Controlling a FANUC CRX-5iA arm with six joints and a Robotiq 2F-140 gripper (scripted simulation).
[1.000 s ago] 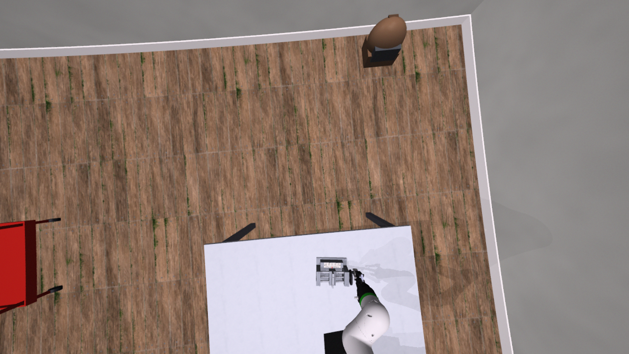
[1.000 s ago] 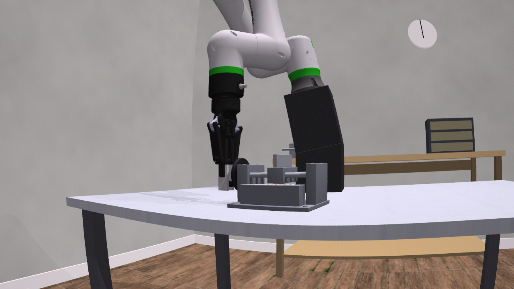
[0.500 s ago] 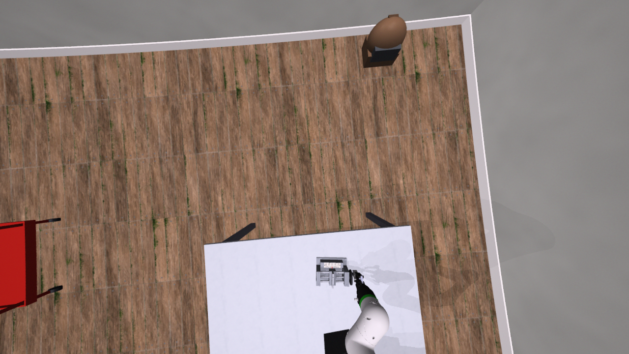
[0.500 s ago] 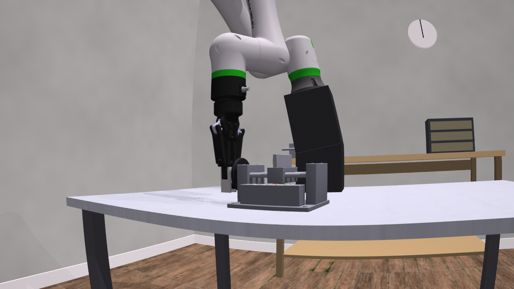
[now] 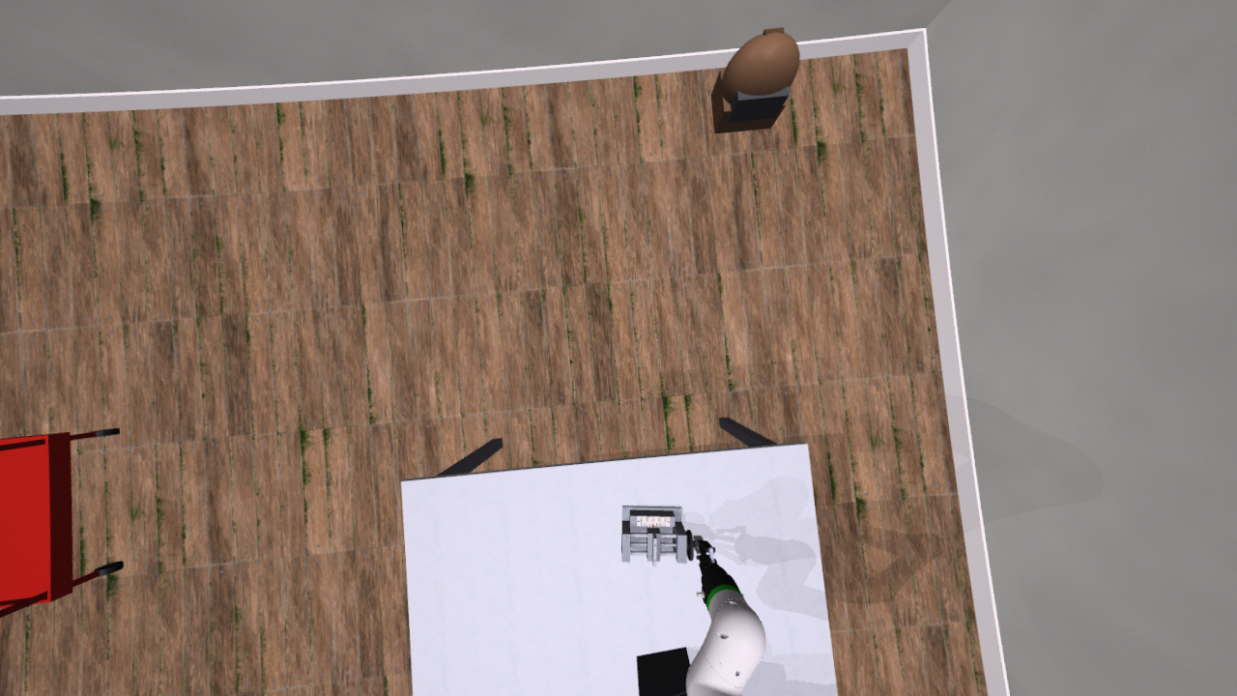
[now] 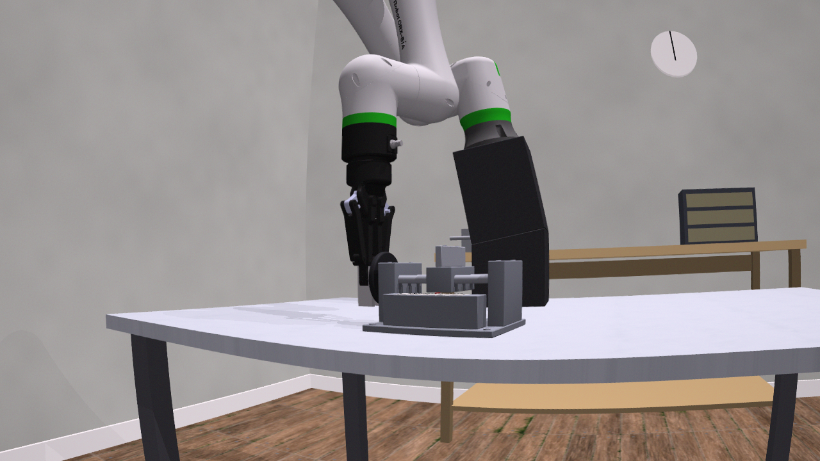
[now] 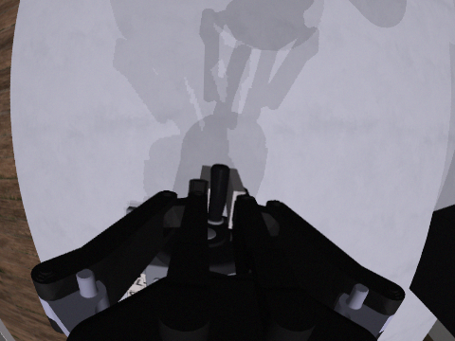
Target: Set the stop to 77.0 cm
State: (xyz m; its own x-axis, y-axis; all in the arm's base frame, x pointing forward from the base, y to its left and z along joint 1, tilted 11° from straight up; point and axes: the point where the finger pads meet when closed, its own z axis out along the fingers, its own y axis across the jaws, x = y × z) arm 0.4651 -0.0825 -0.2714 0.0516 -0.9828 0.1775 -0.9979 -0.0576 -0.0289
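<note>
Now: hand 20 mm to the right of the handwheel and 10 mm above it. Also, from my hand: crank handle: 20 mm below; stop carriage: 150 mm to the left, 30 mm above, 10 mm ahead.
</note>
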